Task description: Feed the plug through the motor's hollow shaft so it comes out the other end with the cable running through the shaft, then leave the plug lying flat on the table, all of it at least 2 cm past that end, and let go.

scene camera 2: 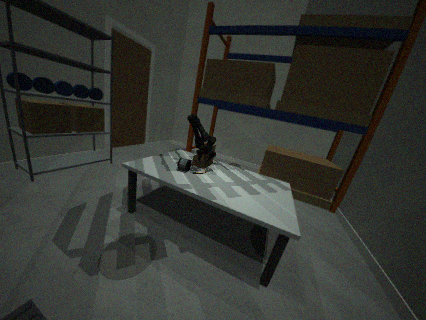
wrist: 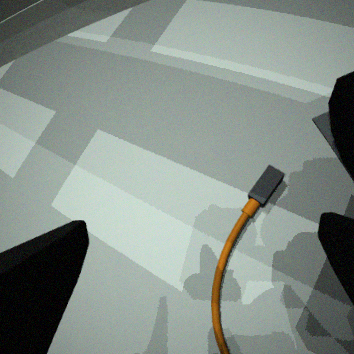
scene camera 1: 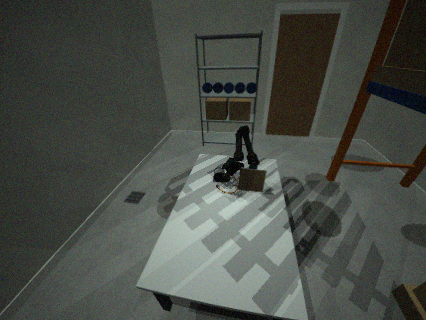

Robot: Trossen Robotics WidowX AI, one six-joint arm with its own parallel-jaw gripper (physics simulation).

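Note:
The plug, a small dark grey block, lies on the white table, tilted up and to the right in the wrist view. Its orange cable curves down out of the wrist view; the cable also shows as a thin loop in scene camera 1. The plug is outside the motor. The black motor lies near the table's far end; a black shape at the wrist view's right edge looks like part of it. My gripper is open and empty above the table, the plug between its fingers' lines but farther ahead.
A brown box stands on the table beside the cable loop and close to the arm. A grey shelf rack and a door are behind the table. A large orange and blue rack stands beyond it.

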